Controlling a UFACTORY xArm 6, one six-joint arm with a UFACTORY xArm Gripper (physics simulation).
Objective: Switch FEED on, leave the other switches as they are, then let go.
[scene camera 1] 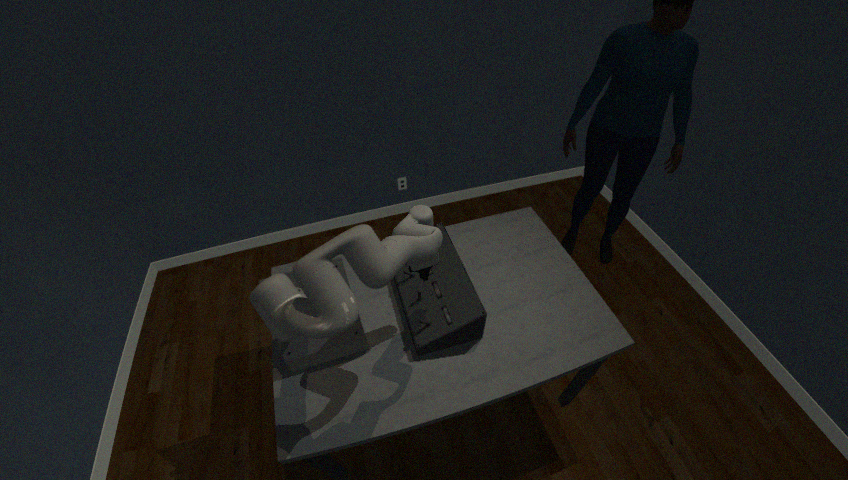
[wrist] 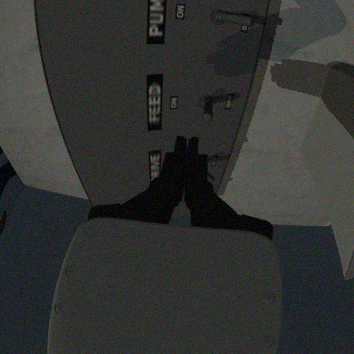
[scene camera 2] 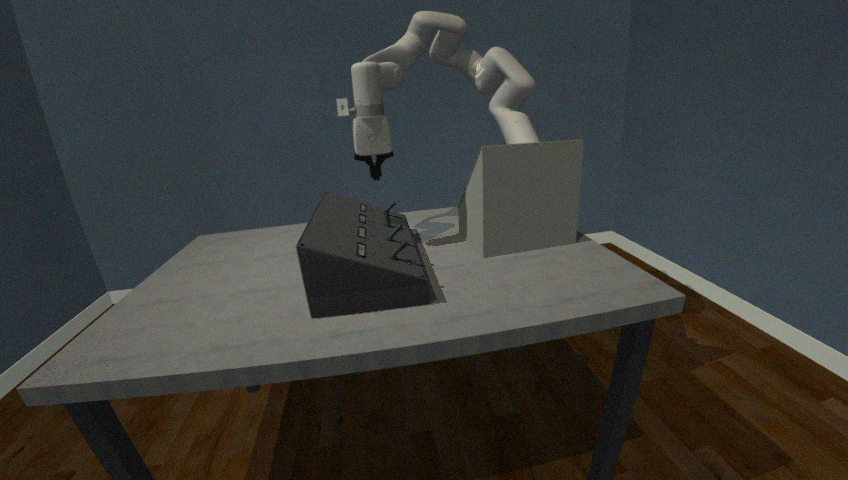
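Pixels of known places: gripper, fingertip midpoint: (scene camera 1: 424, 278) (wrist: 187, 150) (scene camera 2: 376, 179); arm's base, link origin: (scene camera 2: 533, 168).
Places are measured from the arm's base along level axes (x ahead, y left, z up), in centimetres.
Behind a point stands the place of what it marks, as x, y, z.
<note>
The sloped grey switch panel (scene camera 1: 461, 285) @(58.8, -9.8, -6.6) (scene camera 2: 339, 228) @(57.3, 7.8, -8.0) (wrist: 100, 115) @(57.2, -5.4, -7.4) stands on the table. The FEED lever (scene camera 1: 415, 298) @(42.4, -3.5, -13.8) (scene camera 2: 387, 220) @(43.9, -4.3, -11.3) (wrist: 208, 105) @(43.6, -5.3, -10.4) stands up from the panel, away from its OFF label (wrist: 228, 101) @(40.5, -4.4, -14.5), and appears tipped to the ON side. The PUMP lever (wrist: 231, 18) @(41.5, -16.4, -10.5) lies over toward its OFF side. The lever beside FEED, labelled "…ME", shows partly in the wrist view (wrist: 214, 161) @(41.5, 7.9, -14.7), beside the fingers. My gripper (scene camera 1: 424, 277) @(45.5, -6.2, 0.3) (scene camera 2: 375, 178) @(45.5, -6.2, 0.3) (wrist: 187, 150) @(45.5, -6.2, 0.3) is shut and empty, above the panel and apart from the levers.
The table (scene camera 1: 523, 273) @(92.9, -4.8, -22.0) (scene camera 2: 196, 321) @(92.6, 17.1, -22.0) carries the panel and the arm's pale base block (scene camera 2: 529, 196) @(6.4, 8.7, -5.9). Arm shadows fall over part of the panel and table. A person (scene camera 1: 636, 89) stands beyond the table's far corner. Several levers show along the panel.
</note>
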